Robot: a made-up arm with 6 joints. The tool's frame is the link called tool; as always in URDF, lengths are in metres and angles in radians. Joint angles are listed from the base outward.
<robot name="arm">
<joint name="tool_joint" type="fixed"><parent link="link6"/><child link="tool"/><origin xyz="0 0 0" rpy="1.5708 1.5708 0"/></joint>
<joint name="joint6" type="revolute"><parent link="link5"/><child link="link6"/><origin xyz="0 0.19 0" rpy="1.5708 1.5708 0"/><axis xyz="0 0 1"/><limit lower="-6.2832" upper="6.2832"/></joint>
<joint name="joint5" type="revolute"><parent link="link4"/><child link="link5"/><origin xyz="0 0 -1.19" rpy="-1.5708 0 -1.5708"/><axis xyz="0 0 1"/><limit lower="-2.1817" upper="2.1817"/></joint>
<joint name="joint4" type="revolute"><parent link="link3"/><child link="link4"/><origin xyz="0 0.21 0" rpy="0 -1.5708 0"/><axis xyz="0 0 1"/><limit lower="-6.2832" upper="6.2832"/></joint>
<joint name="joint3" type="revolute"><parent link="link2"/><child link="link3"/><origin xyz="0.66 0 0" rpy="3.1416 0 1.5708"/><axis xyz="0 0 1"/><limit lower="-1.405" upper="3.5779"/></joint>
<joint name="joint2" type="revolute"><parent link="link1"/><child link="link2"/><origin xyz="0 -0.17 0" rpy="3.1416 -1.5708 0"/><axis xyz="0 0 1"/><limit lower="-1.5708" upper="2.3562"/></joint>
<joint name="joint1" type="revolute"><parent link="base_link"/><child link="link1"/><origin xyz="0 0 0.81" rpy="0 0 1.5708"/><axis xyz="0 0 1"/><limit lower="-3.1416" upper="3.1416"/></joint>
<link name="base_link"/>
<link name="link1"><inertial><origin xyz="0.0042 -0.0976 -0.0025"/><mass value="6.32"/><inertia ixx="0.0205" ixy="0" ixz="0" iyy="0.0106" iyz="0" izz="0.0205"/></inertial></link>
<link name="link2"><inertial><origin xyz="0.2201 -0.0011 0.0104"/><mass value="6.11"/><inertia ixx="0.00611" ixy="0" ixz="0" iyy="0.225" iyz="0" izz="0.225"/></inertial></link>
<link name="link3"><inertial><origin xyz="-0.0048 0.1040 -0.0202"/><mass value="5.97"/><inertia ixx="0.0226" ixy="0" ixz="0" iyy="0.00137" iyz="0" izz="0.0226"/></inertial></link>
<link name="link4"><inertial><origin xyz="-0.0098 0.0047 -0.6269"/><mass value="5.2"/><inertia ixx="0.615" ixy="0" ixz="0" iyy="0.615" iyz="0" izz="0.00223"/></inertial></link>
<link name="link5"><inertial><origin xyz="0.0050 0.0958 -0.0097"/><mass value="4.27"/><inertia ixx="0.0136" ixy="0" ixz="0" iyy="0.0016" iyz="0" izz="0.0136"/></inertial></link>
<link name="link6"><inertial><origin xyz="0.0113 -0.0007 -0.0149"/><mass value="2.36"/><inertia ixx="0.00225" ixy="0" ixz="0" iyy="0.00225" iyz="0" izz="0.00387"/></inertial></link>
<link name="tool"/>
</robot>
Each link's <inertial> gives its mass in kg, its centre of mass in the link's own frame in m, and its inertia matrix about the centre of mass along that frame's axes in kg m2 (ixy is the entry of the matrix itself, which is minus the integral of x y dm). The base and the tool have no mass. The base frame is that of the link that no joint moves.
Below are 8 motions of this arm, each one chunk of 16 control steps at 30 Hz.
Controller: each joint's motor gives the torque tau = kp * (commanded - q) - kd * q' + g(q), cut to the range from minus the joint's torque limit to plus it. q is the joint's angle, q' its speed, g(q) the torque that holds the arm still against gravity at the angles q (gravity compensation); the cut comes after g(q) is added. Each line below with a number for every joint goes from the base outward.
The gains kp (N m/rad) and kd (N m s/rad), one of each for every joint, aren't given. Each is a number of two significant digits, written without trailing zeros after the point. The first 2 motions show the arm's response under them.
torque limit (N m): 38 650 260 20 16 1.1
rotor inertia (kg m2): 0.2 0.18 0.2 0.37 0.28 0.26
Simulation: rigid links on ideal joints. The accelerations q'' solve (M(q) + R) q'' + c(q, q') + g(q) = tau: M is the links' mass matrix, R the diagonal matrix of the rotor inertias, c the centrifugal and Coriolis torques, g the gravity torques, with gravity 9.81 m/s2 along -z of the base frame. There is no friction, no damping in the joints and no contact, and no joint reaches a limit. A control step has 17 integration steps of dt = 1/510 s. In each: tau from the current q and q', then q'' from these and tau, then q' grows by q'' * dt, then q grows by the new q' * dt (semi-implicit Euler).
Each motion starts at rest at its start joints. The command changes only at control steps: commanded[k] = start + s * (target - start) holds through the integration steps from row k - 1 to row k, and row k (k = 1, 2, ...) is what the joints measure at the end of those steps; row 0 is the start. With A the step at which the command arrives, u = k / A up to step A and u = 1 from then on. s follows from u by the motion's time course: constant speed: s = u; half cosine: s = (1 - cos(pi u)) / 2; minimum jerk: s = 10 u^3 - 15 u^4 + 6 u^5; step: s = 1 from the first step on.
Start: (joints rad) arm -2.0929 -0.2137 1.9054 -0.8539 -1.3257 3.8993
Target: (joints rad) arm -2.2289 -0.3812 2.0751 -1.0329 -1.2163 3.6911
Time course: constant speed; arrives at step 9
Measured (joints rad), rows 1 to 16:
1: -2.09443 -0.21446 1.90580 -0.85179 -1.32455 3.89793
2: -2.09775 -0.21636 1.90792 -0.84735 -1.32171 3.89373
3: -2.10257 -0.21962 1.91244 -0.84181 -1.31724 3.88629
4: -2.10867 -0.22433 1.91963 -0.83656 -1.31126 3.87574
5: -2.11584 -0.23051 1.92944 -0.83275 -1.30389 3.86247
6: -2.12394 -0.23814 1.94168 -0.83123 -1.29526 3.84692
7: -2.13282 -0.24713 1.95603 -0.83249 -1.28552 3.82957
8: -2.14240 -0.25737 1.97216 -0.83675 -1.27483 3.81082
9: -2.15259 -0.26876 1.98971 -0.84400 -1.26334 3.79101
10: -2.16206 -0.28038 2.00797 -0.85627 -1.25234 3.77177
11: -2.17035 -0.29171 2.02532 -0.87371 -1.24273 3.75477
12: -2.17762 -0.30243 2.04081 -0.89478 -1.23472 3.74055
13: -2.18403 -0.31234 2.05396 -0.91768 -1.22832 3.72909
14: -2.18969 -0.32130 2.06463 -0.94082 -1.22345 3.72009
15: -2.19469 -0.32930 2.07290 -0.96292 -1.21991 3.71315
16: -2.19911 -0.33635 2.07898 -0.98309 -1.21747 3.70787
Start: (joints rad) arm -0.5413 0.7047 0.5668 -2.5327 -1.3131 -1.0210
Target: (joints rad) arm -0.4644 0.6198 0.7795 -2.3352 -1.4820 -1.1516
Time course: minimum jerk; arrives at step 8
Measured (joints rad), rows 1 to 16:
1: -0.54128 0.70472 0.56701 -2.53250 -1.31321 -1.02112
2: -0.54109 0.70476 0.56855 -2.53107 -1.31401 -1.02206
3: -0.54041 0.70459 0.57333 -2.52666 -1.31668 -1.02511
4: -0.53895 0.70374 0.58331 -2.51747 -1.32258 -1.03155
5: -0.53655 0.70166 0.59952 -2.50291 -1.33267 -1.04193
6: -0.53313 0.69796 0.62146 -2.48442 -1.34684 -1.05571
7: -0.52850 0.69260 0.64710 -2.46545 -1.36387 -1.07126
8: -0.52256 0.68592 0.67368 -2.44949 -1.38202 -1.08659
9: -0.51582 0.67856 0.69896 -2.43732 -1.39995 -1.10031
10: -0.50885 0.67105 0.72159 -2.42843 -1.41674 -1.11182
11: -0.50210 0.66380 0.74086 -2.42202 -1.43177 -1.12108
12: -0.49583 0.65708 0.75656 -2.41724 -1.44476 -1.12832
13: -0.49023 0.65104 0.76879 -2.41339 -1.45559 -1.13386
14: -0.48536 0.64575 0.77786 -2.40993 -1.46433 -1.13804
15: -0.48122 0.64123 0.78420 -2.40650 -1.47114 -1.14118
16: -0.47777 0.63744 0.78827 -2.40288 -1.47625 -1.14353
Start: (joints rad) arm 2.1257 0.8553 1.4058 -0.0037 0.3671 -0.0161
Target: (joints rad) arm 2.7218 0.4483 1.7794 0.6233 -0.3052 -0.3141
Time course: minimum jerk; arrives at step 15
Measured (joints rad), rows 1 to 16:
1: 2.12575 0.85525 1.40582 -0.00367 0.36677 -0.01614
2: 2.12615 0.85489 1.40600 -0.00342 0.36429 -0.01646
3: 2.12755 0.85371 1.40687 -0.00233 0.35648 -0.01764
4: 2.13036 0.85104 1.40933 0.00122 0.34003 -0.02048
5: 2.13461 0.84616 1.41453 0.00915 0.31252 -0.02573
6: 2.14038 0.83842 1.42363 0.02296 0.27300 -0.03374
7: 2.14782 0.82732 1.43763 0.04355 0.22207 -0.04457
8: 2.15720 0.81260 1.45717 0.07108 0.16095 -0.05805
9: 2.16891 0.79426 1.48236 0.10493 0.09192 -0.07407
10: 2.18346 0.77266 1.51270 0.14375 0.01929 -0.09265
11: 2.20148 0.74846 1.54702 0.18573 -0.05058 -0.11393
12: 2.22368 0.72260 1.58364 0.22888 -0.10857 -0.13812
13: 2.25091 0.69609 1.62086 0.27136 -0.15083 -0.16492
14: 2.28435 0.66986 1.65703 0.31162 -0.18064 -0.19191
15: 2.32535 0.64478 1.69036 0.34868 -0.20011 -0.21702
16: 2.37432 0.62145 1.71935 0.38171 -0.21147 -0.23910

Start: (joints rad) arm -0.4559 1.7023 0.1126 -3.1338 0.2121 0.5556
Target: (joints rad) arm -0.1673 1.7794 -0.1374 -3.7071 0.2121 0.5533
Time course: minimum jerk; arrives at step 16
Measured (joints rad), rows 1 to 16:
1: -0.45587 1.70230 0.11256 -3.13383 0.21205 0.55560
2: -0.45565 1.70228 0.11228 -3.13410 0.21165 0.55561
3: -0.45483 1.70228 0.11130 -3.13512 0.21051 0.55564
4: -0.45285 1.70237 0.10897 -3.13771 0.20829 0.55571
5: -0.44919 1.70266 0.10459 -3.14288 0.20492 0.55583
6: -0.44347 1.70332 0.09750 -3.15170 0.20057 0.55603
7: -0.43542 1.70451 0.08720 -3.16502 0.19565 0.55629
8: -0.42484 1.70637 0.07345 -3.18340 0.19072 0.55659
9: -0.41157 1.70901 0.05634 -3.20696 0.18642 0.55689
10: -0.39540 1.71246 0.03627 -3.23537 0.18335 0.55712
11: -0.37624 1.71670 0.01395 -3.26790 0.18205 0.55723
12: -0.35479 1.72161 -0.00967 -3.30366 0.18296 0.55721
13: -0.33257 1.72702 -0.03349 -3.34147 0.18631 0.55704
14: -0.31094 1.73271 -0.05641 -3.37982 0.19191 0.55669
15: -0.29091 1.73843 -0.07744 -3.41714 0.19920 0.55614
16: -0.27312 1.74396 -0.09582 -3.45213 0.20732 0.55542

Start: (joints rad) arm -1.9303 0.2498 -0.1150 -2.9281 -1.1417 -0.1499
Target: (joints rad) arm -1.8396 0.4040 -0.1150 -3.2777 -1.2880 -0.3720
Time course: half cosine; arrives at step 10
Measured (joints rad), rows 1 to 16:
1: -1.93021 0.25010 -0.11476 -2.92857 -1.14231 -0.15018
2: -1.92974 0.25130 -0.11396 -2.93080 -1.14478 -0.15161
3: -1.92853 0.25389 -0.11250 -2.93630 -1.15014 -0.15537
4: -1.92626 0.25821 -0.11054 -2.94622 -1.15883 -0.16251
5: -1.92274 0.26438 -0.10835 -2.96100 -1.17070 -0.17358
6: -1.91793 0.27231 -0.10628 -2.98041 -1.18509 -0.18872
7: -1.91196 0.28168 -0.10468 -3.00355 -1.20092 -0.20762
8: -1.90510 0.29200 -0.10387 -3.02903 -1.21687 -0.22928
9: -1.89778 0.30264 -0.10409 -3.05513 -1.23152 -0.25218
10: -1.89046 0.31293 -0.10545 -3.08000 -1.24357 -0.27455
11: -1.88356 0.32245 -0.10769 -3.10233 -1.25254 -0.29487
12: -1.87730 0.33119 -0.11027 -3.12183 -1.25896 -0.31233
13: -1.87174 0.33915 -0.11283 -3.13876 -1.26355 -0.32675
14: -1.86687 0.34635 -0.11514 -3.15356 -1.26688 -0.33833
15: -1.86264 0.35282 -0.11705 -3.16660 -1.26939 -0.34741
16: -1.85900 0.35862 -0.11853 -3.17817 -1.27137 -0.35438

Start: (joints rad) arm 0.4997 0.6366 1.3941 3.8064 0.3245 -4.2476
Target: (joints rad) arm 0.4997 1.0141 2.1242 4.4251 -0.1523 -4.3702
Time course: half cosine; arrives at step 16
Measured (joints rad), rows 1 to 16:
1: 0.49970 0.63713 1.39509 3.80653 0.32431 -4.24764
2: 0.49969 0.63909 1.39903 3.80722 0.32323 -4.24788
3: 0.49965 0.64316 1.40775 3.80920 0.32016 -4.24854
4: 0.49959 0.64972 1.42276 3.81332 0.31395 -4.24992
5: 0.49951 0.65897 1.44513 3.82046 0.30358 -4.25225
6: 0.49940 0.67090 1.47542 3.83138 0.28832 -4.25573
7: 0.49927 0.68534 1.51367 3.84669 0.26775 -4.26049
8: 0.49912 0.70198 1.55935 3.86676 0.24185 -4.26656
9: 0.49896 0.72040 1.61146 3.89167 0.21099 -4.27389
10: 0.49879 0.74009 1.66858 3.92115 0.17594 -4.28234
11: 0.49863 0.76050 1.72895 3.95460 0.13775 -4.29169
12: 0.49850 0.78105 1.79054 3.99111 0.09775 -4.30166
13: 0.49844 0.80114 1.85120 4.02948 0.05736 -4.31191
14: 0.49847 0.82021 1.90871 4.06834 0.01809 -4.32209
15: 0.49861 0.83773 1.96089 4.10622 -0.01858 -4.33182
16: 0.49885 0.85322 2.00569 4.14169 -0.05128 -4.34073

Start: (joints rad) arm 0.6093 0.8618 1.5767 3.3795 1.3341 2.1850
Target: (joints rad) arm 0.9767 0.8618 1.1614 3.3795 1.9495 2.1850
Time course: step
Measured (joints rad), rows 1 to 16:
1: 0.61069 0.84895 1.54231 3.38956 1.35761 2.18422
2: 0.61425 0.84037 1.49035 3.40998 1.42406 2.18267
3: 0.61918 0.83788 1.43317 3.42917 1.51288 2.18129
4: 0.62502 0.83950 1.37635 3.44178 1.59574 2.18054
5: 0.63167 0.84354 1.32397 3.44668 1.66485 2.18039
6: 0.63920 0.84867 1.27841 3.44506 1.72011 2.18064
7: 0.64774 0.85398 1.24065 3.43905 1.76366 2.18112
8: 0.65739 0.85887 1.21073 3.43087 1.79796 2.18168
9: 0.66825 0.86303 1.18805 3.42229 1.82515 2.18223
10: 0.68037 0.86632 1.17168 3.41454 1.84691 2.18270
11: 0.69381 0.86873 1.16054 3.40830 1.86449 2.18308
12: 0.70859 0.87034 1.15357 3.40386 1.87884 2.18336
13: 0.72474 0.87126 1.14974 3.40119 1.89064 2.18354
14: 0.74225 0.87163 1.14819 3.40011 1.90038 2.18364
15: 0.76114 0.87158 1.14818 3.40034 1.90843 2.18367
16: 0.78141 0.87124 1.14913 3.40158 1.91509 2.18366

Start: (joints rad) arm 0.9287 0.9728 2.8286 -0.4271 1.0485 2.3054
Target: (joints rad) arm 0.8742 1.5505 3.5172 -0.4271 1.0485 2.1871
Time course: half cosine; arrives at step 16
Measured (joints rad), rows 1 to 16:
1: 0.92865 0.97341 2.82946 -0.42720 1.04791 2.30533
2: 0.92846 0.97577 2.83303 -0.42763 1.04598 2.30497
3: 0.92801 0.98083 2.84114 -0.42862 1.04265 2.30404
4: 0.92723 0.98927 2.85534 -0.43027 1.03829 2.30228
5: 0.92606 1.00149 2.87667 -0.43252 1.03341 2.29948
6: 0.92447 1.01766 2.90566 -0.43518 1.02860 2.29549
7: 0.92244 1.03774 2.94228 -0.43799 1.02438 2.29029
8: 0.91999 1.06146 2.98596 -0.44067 1.02117 2.28390
9: 0.91717 1.08838 3.03567 -0.44291 1.01933 2.27645
10: 0.91404 1.11791 3.08998 -0.44446 1.01909 2.26813
11: 0.91067 1.14932 3.14715 -0.44512 1.02060 2.25918
12: 0.90718 1.18178 3.20527 -0.44471 1.02387 2.24989
13: 0.90365 1.21437 3.26229 -0.44317 1.02883 2.24057
14: 0.90020 1.24615 3.31615 -0.44047 1.03529 2.23155
15: 0.89694 1.27617 3.36487 -0.43667 1.04299 2.22314
16: 0.89397 1.30350 3.40660 -0.43188 1.05154 2.21566

